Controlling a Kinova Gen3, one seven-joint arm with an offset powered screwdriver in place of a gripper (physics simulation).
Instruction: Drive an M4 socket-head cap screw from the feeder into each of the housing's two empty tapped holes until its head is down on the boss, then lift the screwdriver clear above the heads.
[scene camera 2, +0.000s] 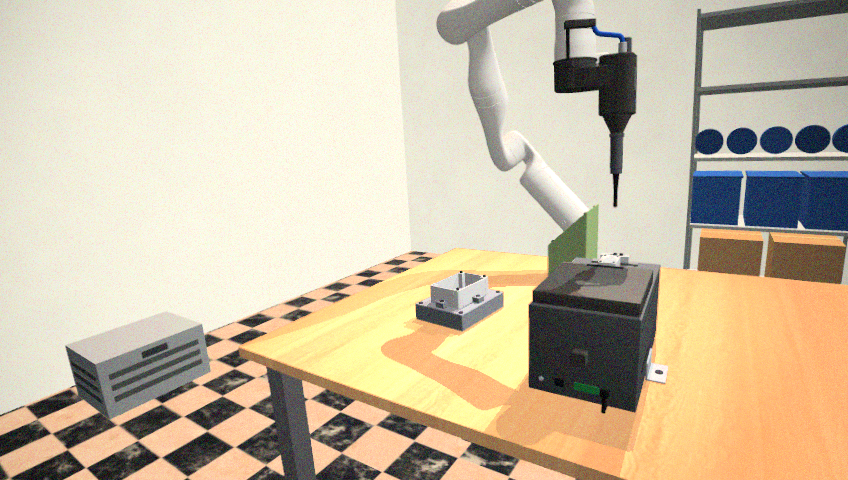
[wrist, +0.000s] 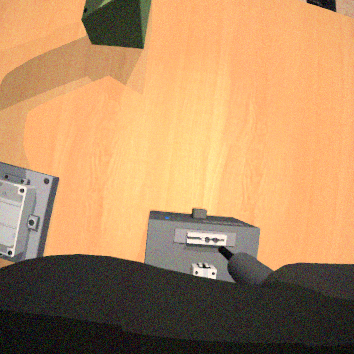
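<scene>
My screwdriver (scene camera 2: 615, 204) (wrist: 223, 250) hangs upright above the feeder. Its slim black bit shows no screw at the tip, and a clear gap separates it from the feeder top in the scene view. The feeder (scene camera 2: 584, 350) (wrist: 167, 242) is a dark box with a small white pick-up rail (wrist: 206, 239) on top; the bit tip appears near the rail's right end in the wrist view. The light grey housing (scene camera 2: 443, 293) (wrist: 26, 220) sits on a darker grey base plate (scene camera 2: 443, 315) (wrist: 47, 197). Dark spots mark its visible corners; the wrist view cuts off its left part.
A green upright panel (scene camera 2: 568, 246) (wrist: 117, 25) stands on the wooden table (scene camera 2: 743, 356) (wrist: 200, 125) near the arm's base. A white block (wrist: 204, 271) sits on the feeder. A metal bracket (scene camera 2: 656, 373) is at its side. A grey vented box (scene camera 2: 142, 368) and a shelf rack (scene camera 2: 698, 118) stand beyond the table.
</scene>
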